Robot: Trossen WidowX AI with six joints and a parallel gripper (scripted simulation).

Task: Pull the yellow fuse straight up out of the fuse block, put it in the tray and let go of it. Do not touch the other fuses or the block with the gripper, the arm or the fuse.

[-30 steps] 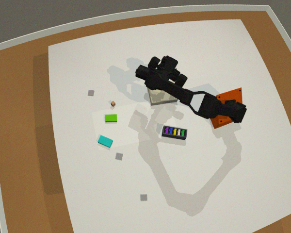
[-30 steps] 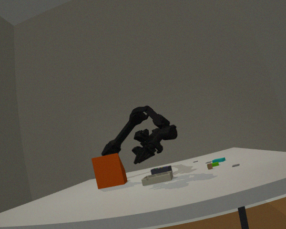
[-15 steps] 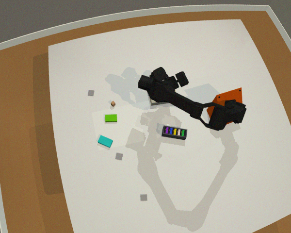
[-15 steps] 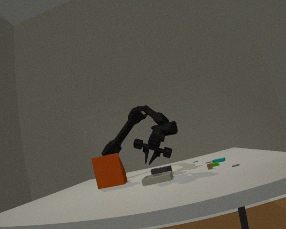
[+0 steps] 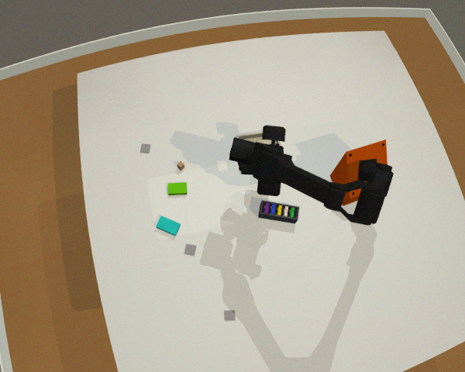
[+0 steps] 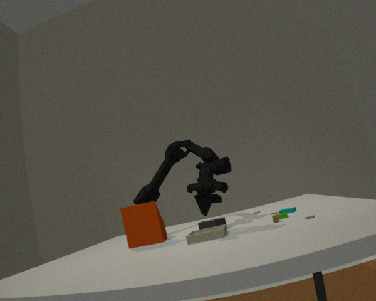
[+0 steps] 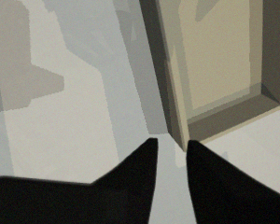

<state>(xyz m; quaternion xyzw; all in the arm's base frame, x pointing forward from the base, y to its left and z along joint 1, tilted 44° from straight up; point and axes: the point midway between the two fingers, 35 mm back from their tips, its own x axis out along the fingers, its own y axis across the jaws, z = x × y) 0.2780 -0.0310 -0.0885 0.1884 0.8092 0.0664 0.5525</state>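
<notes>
The yellow fuse lies 140 mm to the left of my gripper tip and 50 mm below it. Also, from my gripper tip: beige tray: 80 mm to the right, 80 mm below, 10 mm ahead; blue fuse: 130 mm to the left, 50 mm below, 20 mm ahead; purple fuse: 120 mm to the left, 50 mm below, 40 mm ahead.
</notes>
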